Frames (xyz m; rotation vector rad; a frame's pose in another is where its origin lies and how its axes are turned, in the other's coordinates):
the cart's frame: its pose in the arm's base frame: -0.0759 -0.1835 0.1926 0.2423 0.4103 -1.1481
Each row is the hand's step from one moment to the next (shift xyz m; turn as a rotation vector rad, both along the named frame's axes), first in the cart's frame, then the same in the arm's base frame.
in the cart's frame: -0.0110 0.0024 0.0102 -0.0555 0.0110 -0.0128
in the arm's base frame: 0.0003 0.0061 0.0139 -0.0116 0.0555 0.0124
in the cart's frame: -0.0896 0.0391 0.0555 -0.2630 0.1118 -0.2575
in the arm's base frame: 0.0153 0.0682 0.0880 -0.0378 0.3635 -0.1200
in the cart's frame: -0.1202 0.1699 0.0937 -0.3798 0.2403 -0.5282
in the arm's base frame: 0.1320 0.1304 0.1328 -0.0120 0.6173 -0.3158
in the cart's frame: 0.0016 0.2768 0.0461 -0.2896 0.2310 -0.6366
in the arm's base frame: 0.2635 0.0902 0.0347 -0.0098 0.5811 -0.4524
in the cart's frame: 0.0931 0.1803 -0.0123 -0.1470 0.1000 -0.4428
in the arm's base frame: 0.1956 -0.0012 -0.0555 -0.0436 0.3350 -0.3370
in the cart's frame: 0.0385 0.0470 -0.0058 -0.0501 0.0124 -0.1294
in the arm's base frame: 0.0554 -0.0111 -0.0230 -0.0307 0.0972 -0.0950
